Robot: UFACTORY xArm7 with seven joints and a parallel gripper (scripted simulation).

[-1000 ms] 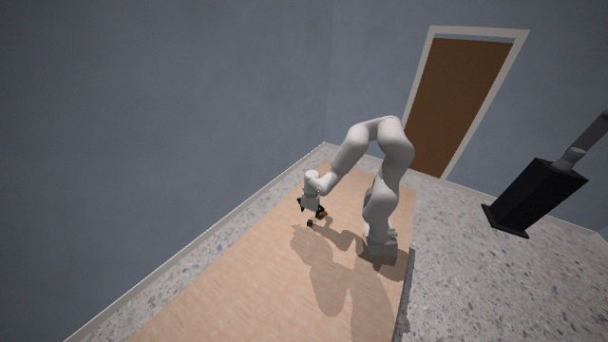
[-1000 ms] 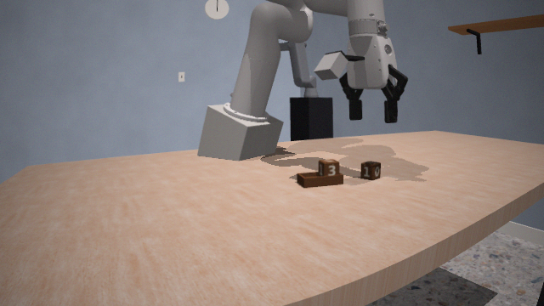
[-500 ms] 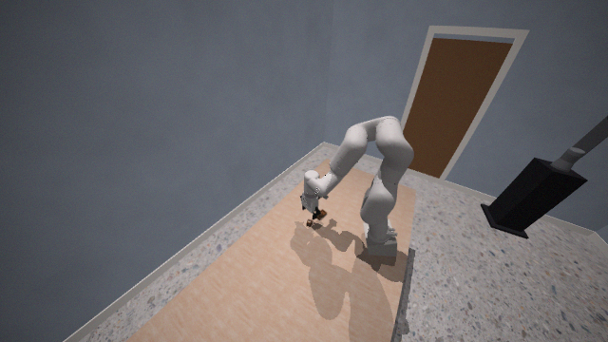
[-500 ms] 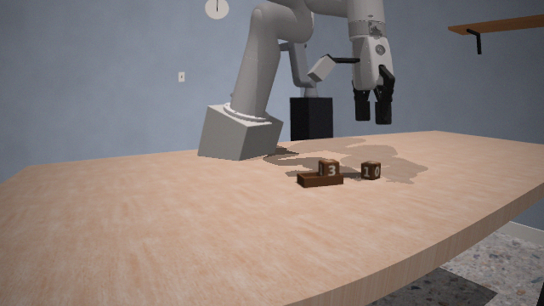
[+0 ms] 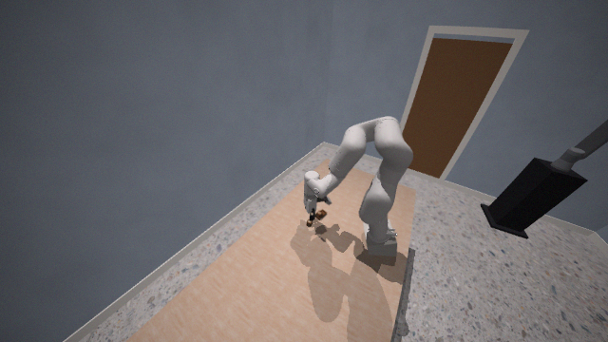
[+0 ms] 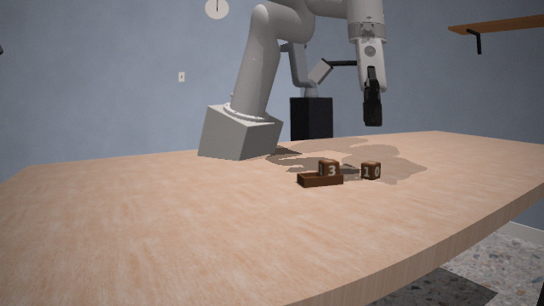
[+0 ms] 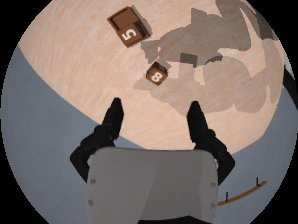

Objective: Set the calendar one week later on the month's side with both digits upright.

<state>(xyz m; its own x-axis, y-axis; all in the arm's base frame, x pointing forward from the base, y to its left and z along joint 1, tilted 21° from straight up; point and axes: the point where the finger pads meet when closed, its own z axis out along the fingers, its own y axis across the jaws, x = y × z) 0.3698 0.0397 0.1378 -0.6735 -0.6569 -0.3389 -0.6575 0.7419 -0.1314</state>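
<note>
The cube is 10 cm below my hand. The rest, counted from my hand: brown wooden tray 10 cm to the right, 10 cm below, 4 cm behind.
</note>
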